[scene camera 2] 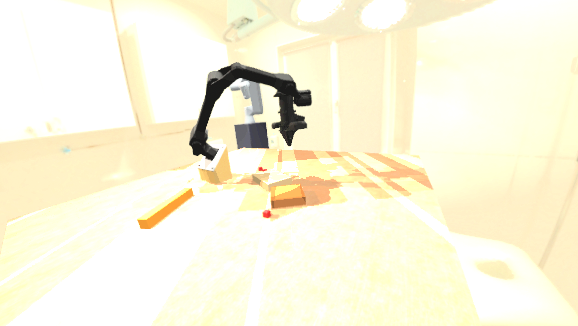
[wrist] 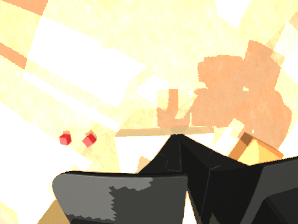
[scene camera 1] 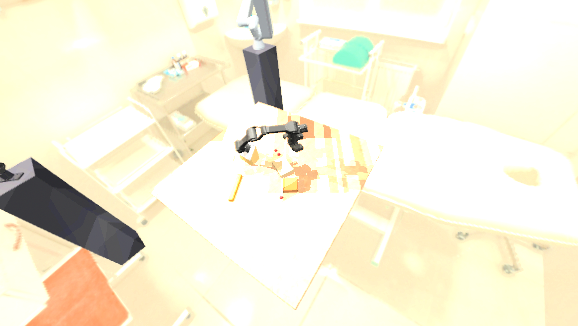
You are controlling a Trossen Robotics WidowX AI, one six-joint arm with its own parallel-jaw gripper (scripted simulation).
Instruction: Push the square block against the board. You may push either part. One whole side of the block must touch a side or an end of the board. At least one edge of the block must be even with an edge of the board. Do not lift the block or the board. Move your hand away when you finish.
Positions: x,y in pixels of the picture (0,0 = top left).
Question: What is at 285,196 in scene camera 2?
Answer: A square orange block.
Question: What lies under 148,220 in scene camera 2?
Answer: A long orange board.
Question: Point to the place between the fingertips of my gripper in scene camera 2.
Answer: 289,146
